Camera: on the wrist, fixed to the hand. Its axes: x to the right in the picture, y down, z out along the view.
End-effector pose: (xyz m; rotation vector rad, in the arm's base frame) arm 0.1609 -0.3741 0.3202 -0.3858 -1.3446 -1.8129
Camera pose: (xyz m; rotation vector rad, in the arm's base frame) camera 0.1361 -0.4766 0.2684 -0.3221 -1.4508 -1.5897
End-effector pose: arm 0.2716 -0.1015 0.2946 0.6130 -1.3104 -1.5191
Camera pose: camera 0.3382 -0.1731 0.2295 0.6765 -1.4633 -1.3173
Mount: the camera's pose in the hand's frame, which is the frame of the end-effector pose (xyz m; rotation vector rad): 0.0251 -0.0433 -0.1063 0.1940 0.0181 0.0939
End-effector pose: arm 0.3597 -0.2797 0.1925 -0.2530 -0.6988 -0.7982
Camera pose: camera 0.3911 -0.3722 0.1273 -0.1020 -0.7367 -0.6377
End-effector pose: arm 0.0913 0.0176 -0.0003 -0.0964 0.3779 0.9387
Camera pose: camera 0.1101 -0.0146 -0.1117 0.0908 0.4916 0.9895
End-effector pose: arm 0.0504 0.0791 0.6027 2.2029 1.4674 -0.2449
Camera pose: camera 0.0095 0.1643 0.6725 2.4265 1.3965 -0.3496
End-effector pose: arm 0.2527 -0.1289 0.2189 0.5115 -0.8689 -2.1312
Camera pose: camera 0.2785 -0.1719 0.1127 0.5758 -1.0749 -1.9653
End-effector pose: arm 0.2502 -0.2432 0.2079 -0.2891 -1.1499 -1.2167
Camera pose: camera 0.2682 -0.3507 0.1639 -0.1829 -1.2155 -1.0155
